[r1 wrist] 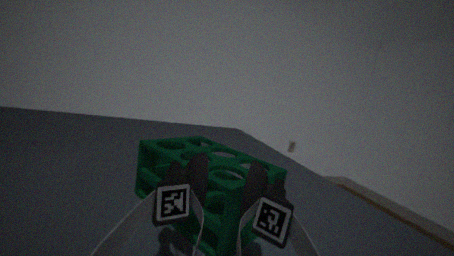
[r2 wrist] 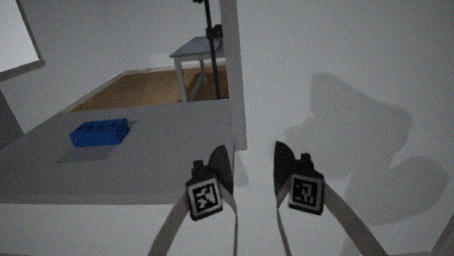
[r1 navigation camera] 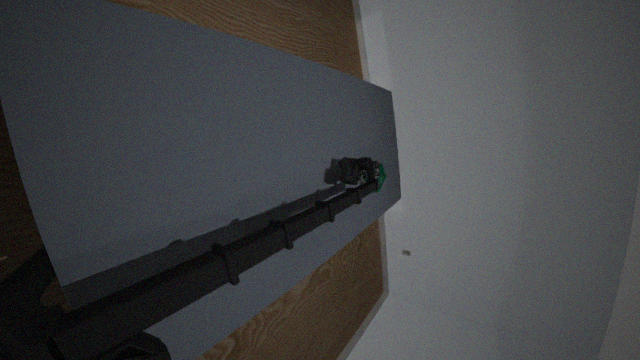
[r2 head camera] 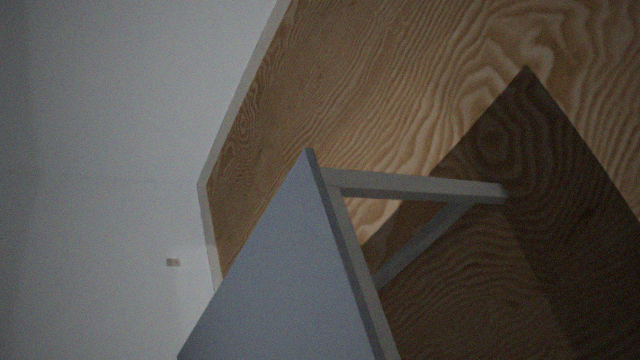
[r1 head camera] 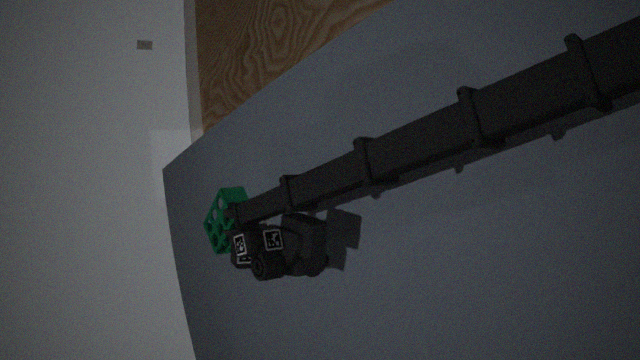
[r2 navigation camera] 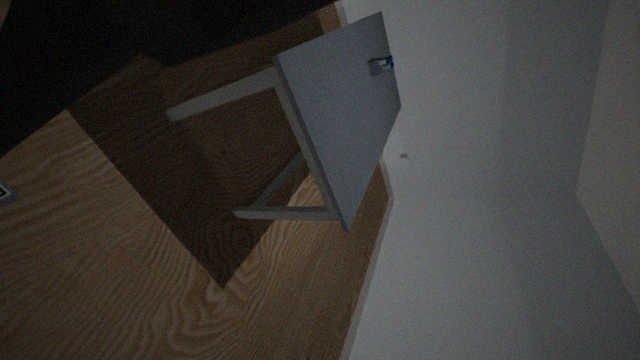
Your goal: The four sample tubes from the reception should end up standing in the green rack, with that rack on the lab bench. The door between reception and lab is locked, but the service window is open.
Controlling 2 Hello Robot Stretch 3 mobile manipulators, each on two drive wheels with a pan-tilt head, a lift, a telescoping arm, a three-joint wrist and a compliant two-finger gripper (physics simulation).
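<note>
The green rack (r1 head camera: 234, 192) (r1 navigation camera: 382, 177) (r1 wrist: 227, 225) stands upright near the far end of a grey-blue table. The r1 gripper (r1 head camera: 229, 222) (r1 wrist: 226, 172) is at the rack, its fingers drawn in on either side of the near corner; it looks shut on the rack. No tubes show in the rack's visible holes. The r2 gripper (r2 wrist: 254, 155) stands in front of a white wall, right of the service window opening, its fingers apart with nothing between them. Small blue and white things (r2 navigation camera: 387, 61) lie on another table's far end, too small to tell whether they are tubes.
A blue block (r2 wrist: 100, 132) with dark spots on top lies on the window's grey ledge (r2 wrist: 150, 170). A table (r2 wrist: 196, 47) and a dark mast (r2 wrist: 213, 65) show through the opening. The r2 navigation view shows a table (r2 navigation camera: 335, 105) with pale legs beside white walls.
</note>
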